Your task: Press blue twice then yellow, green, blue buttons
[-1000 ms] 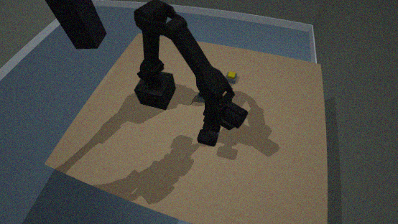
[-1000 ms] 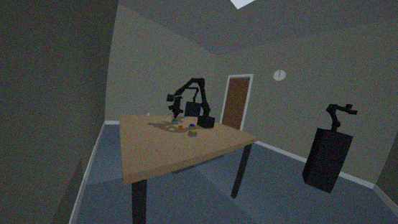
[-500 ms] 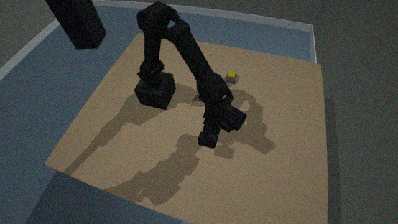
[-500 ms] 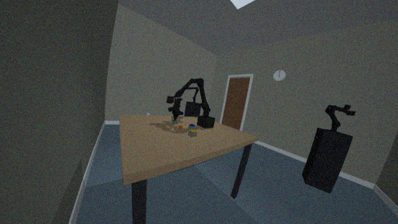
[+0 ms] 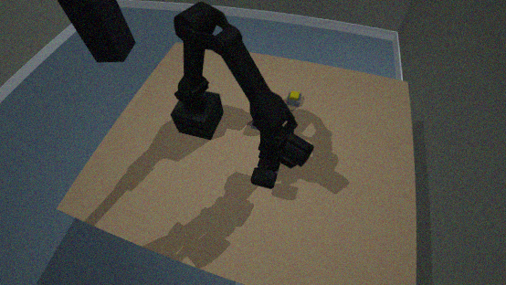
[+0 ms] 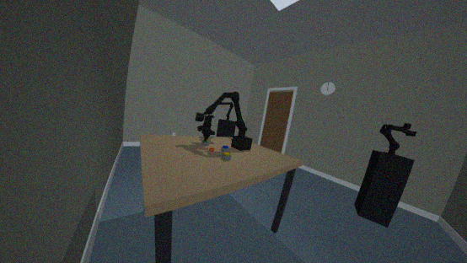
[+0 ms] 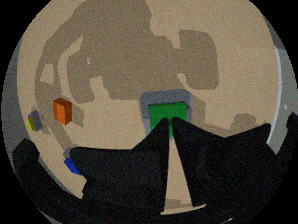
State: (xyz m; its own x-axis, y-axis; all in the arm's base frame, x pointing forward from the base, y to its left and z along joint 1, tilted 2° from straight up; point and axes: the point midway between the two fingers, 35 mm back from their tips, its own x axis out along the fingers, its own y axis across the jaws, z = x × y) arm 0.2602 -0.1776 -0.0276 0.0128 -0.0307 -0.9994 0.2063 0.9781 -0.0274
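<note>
Now: gripper tip 10 mm above the green button. Also, from my gripper tip: blue button 50 mm behind, 190 mm to the left; small orange block 50 mm ahead, 150 mm to the left, 20 mm below; yellow button 70 mm ahead, 310 mm to the left.
</note>
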